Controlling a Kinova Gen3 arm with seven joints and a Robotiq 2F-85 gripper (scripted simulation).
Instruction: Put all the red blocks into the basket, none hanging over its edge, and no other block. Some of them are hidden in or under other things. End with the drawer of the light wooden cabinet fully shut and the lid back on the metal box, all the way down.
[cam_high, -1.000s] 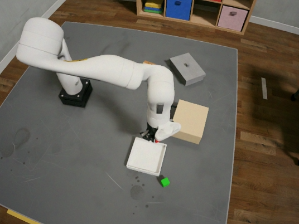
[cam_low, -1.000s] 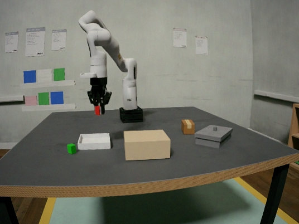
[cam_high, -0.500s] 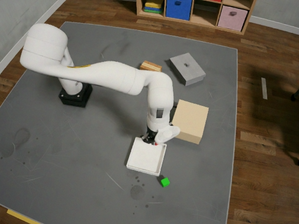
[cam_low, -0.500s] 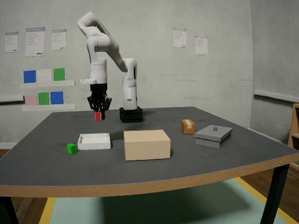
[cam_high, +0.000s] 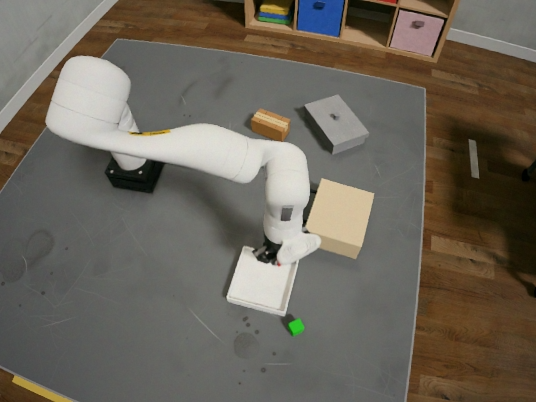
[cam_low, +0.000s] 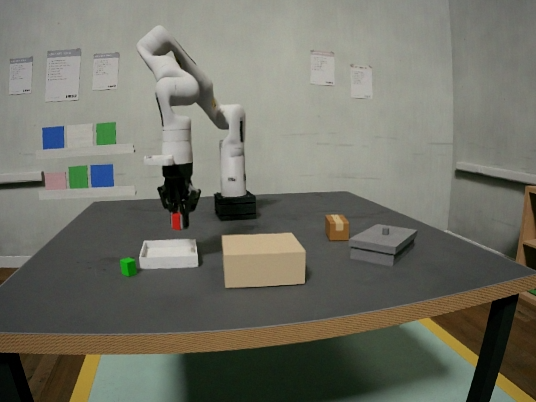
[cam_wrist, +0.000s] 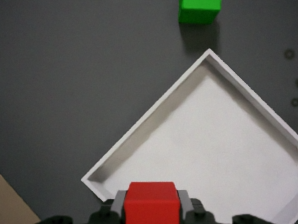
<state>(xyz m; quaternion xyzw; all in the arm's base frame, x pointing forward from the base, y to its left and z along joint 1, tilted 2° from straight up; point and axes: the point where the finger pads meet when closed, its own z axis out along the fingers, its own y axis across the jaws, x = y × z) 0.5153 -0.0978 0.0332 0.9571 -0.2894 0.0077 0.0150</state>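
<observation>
Right now my hand is 90 mm above the white basket, 40 mm to the left of it and 20 mm past it. Also, from my hand: cardboard box 430 mm to the left, 230 mm behind, 70 mm below; then green block 110 mm to the right, 100 mm ahead, 90 mm below; then light wooden cabinet 200 mm to the left, 70 mm below, 70 mm ahead.
</observation>
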